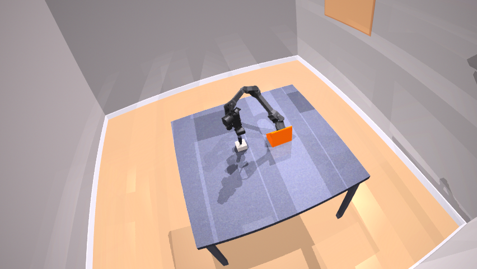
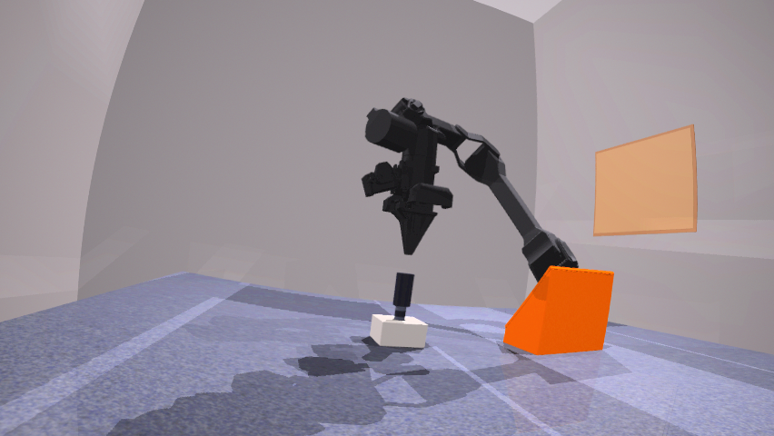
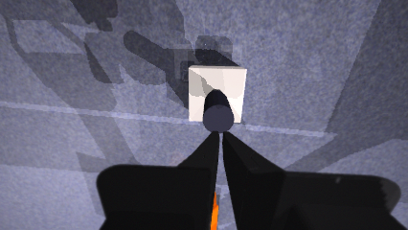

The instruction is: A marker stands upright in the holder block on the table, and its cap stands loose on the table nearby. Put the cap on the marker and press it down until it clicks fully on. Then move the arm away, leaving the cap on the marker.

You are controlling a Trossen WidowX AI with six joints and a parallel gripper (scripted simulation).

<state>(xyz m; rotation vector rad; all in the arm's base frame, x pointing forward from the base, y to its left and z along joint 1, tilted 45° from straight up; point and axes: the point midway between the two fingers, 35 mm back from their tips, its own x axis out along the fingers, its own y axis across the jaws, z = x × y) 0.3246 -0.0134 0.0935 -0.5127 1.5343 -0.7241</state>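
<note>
The dark cap is 6 cm below my gripper tip. The rest, counted from my gripper tip: white holder block (13 cm below).
</note>
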